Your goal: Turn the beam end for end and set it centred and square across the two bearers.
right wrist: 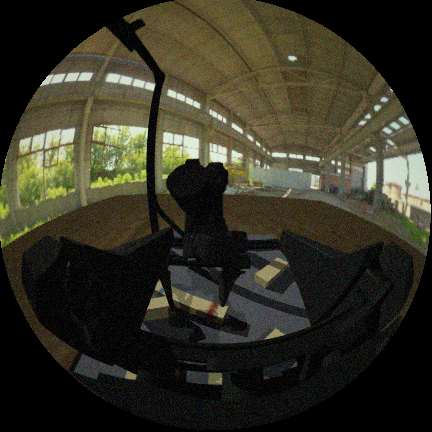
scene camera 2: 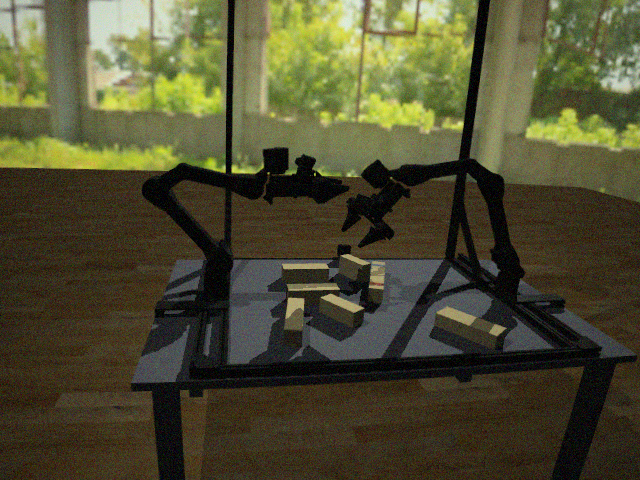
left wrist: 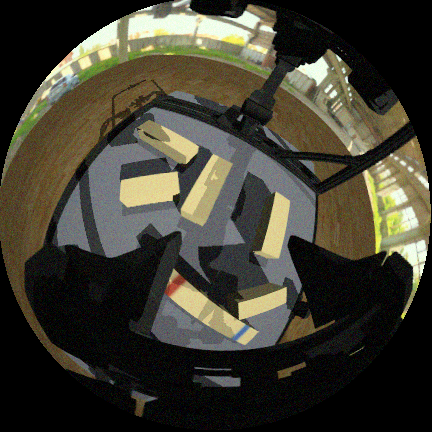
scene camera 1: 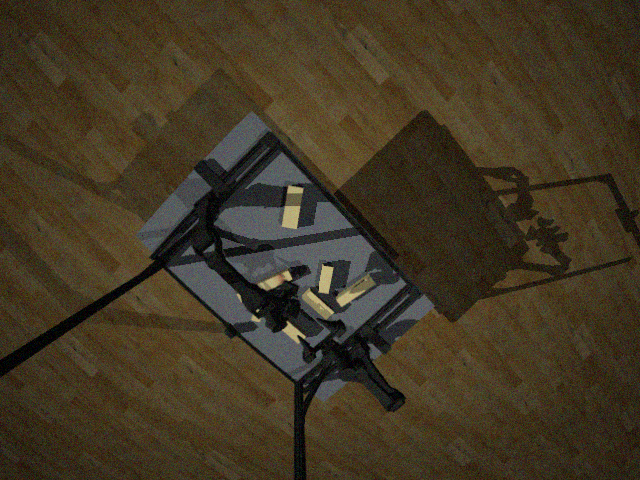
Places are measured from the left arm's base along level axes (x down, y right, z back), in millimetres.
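Pixels of known places: left gripper, fingertip midpoint: [right wrist: 197, 308] [scene camera 2: 350, 239] [left wrist: 237, 239]; right gripper, fingertip midpoint: [right wrist: 228, 234] [scene camera 2: 345, 185] [scene camera 1: 307, 327]; left arm's base at its link origin: [scene camera 2: 506, 290] [scene camera 1: 211, 202]; right arm's base at its link origin: [scene camera 2: 215, 295] [left wrist: 244, 129] [scene camera 1: 356, 342].
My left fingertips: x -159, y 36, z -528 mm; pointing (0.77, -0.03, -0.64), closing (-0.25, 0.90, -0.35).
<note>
Ahead of a thing's pixels: the offset from my left fingertips to its middle.
The beam {dx +156, dy +59, dz +116 mm} [scene camera 1: 275, 279] [scene camera 2: 376, 289] [left wrist: 206, 309] [right wrist: 199, 303] is a long pale wooden bar with a red band near one end and a blue band near the other. It lies low at the table. In scene camera 1 the left arm partly covers it. Plain pale blocks lie around it; I cannot tell which two are the bearers. My left gripper [scene camera 2: 352, 237] [left wrist: 237, 239] is open and empty, tilted down, above the table near the beam. My right gripper [scene camera 2: 347, 189] is open and empty, held level and high above the table.
Plain blocks {dx +156, dy -152, dz -49 mm} [scene camera 1: 325, 279] {dx +154, dy -47, dz -111 mm} [scene camera 1: 317, 303] {dx +156, dy -207, dz -183 mm} [scene camera 1: 355, 290] {dx +154, dy +125, dz -108 mm} [scene camera 2: 305, 273] [left wrist: 275, 225] {dx +146, dy +147, dz +62 mm} [left wrist: 262, 302] are clustered beside the beam. Another block {dx +159, dy -267, dz +273 mm} [scene camera 1: 292, 206] [scene camera 2: 470, 326] lies apart. The grippers face each other closely. Dark rails [scene camera 2: 310, 366] edge the table, and dark posts [scene camera 2: 228, 129] rise behind it.
</note>
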